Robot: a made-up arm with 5 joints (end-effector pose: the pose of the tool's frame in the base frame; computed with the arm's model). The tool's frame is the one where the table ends.
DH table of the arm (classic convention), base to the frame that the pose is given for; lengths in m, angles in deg. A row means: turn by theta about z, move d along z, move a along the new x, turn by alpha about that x. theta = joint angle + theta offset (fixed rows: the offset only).
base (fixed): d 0.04, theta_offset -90, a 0.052, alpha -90
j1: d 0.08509, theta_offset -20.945, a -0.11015, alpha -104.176
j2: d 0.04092, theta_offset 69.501, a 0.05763, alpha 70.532
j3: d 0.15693, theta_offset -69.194, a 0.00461, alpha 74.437
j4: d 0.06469, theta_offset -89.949, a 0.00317, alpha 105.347
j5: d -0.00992, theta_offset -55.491, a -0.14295, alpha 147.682
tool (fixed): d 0.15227, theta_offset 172.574, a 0, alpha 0
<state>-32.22 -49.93 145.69 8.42 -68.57</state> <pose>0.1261 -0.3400 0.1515 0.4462 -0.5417 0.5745 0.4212</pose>
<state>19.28 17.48 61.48 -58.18 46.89</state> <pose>-0.1596 -0.0975 0.0996 0.1666 -0.5214 -0.7981 0.2518</pose>
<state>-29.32 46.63 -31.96 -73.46 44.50</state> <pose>0.1000 0.0040 0.1258 -0.6500 -0.3942 -0.5771 0.2984</pose>
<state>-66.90 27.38 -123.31 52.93 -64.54</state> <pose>-0.0724 -0.3913 0.1069 0.2590 0.1650 -0.7614 0.5710</pose>
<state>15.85 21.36 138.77 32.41 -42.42</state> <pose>-0.2167 -0.2505 0.0066 0.2550 -0.8268 0.3822 0.3245</pose>
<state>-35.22 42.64 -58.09 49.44 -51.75</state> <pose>0.0593 -0.3576 0.0578 0.4258 0.0511 -0.4171 0.8013</pose>
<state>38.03 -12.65 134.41 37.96 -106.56</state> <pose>-0.1259 -0.2139 -0.1163 0.0398 -0.8875 0.4155 0.1953</pose>
